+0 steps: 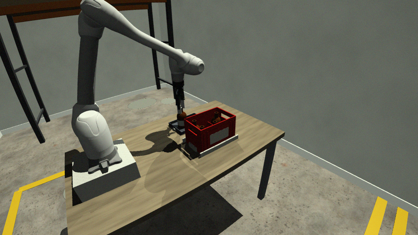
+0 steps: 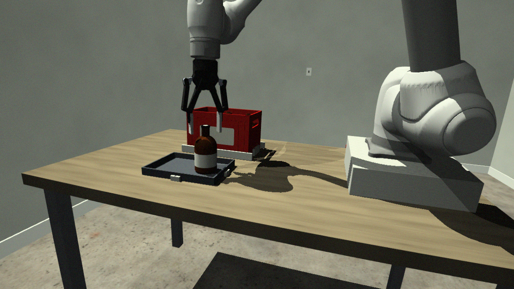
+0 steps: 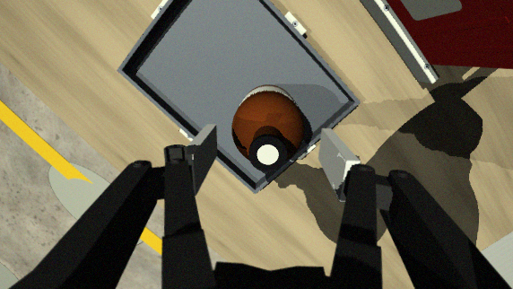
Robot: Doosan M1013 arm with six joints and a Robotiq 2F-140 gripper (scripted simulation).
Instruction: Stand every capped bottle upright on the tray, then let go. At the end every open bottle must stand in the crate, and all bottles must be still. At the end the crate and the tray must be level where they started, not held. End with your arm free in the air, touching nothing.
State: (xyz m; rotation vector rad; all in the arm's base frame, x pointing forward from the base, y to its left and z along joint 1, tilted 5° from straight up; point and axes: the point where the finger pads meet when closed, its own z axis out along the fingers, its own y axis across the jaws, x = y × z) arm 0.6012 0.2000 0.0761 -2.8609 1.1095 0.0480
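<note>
My gripper is now 80 mm above the brown capped bottle. Round my hand: red crate 60 mm ahead, 280 mm to the right, 80 mm below; then dark tray 50 mm ahead, 10 mm to the left, 150 mm below.
</note>
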